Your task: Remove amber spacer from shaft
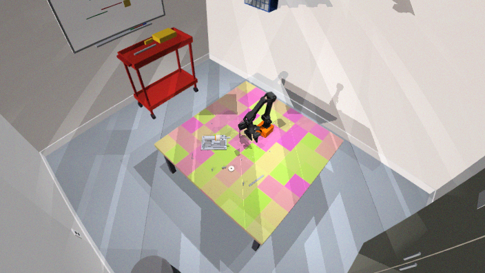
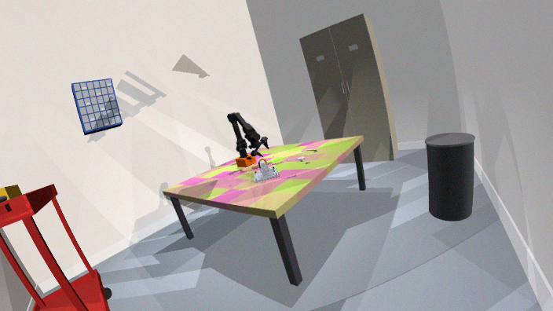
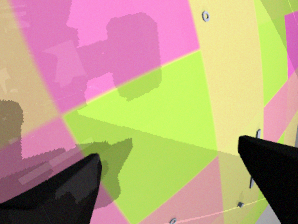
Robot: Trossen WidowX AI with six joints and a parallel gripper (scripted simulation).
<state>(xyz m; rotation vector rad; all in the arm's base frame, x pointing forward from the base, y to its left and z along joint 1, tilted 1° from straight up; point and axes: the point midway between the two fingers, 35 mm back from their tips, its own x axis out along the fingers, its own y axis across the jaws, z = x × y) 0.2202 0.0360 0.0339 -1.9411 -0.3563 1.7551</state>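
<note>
The thin shaft is 230 mm to the right of my gripper tip and 190 mm ahead of it. Round my gripper tip: white disc (310 mm ahead, 70 mm below, 30 mm to the left).
</note>
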